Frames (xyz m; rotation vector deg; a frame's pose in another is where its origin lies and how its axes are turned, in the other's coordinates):
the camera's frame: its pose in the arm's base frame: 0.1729 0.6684 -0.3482 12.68 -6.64 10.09
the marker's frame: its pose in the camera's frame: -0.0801 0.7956 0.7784 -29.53 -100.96 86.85
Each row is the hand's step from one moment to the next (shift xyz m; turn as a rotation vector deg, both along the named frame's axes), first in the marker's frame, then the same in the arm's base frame.
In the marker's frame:
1: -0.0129 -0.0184 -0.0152 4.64 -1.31 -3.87
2: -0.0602 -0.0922 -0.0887 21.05 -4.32 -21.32
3: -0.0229 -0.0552 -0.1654 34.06 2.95 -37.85
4: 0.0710 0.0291 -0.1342 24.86 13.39 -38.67
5: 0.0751 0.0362 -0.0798 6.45 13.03 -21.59
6: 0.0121 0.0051 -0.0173 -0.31 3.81 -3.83
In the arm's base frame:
1: 0.0214 -0.0028 0.0165 -1.17 4.80 3.72
2: 0.1112 -0.0020 0.0873 -3.21 25.24 16.39
3: 0.1242 0.0900 0.0860 -4.25 47.39 18.38
4: 0.0221 0.1496 0.0320 2.36 47.43 6.11
5: -0.0148 0.1138 0.0126 6.57 24.86 -4.06
6: 0.0004 0.0214 0.0039 2.15 4.26 -2.56

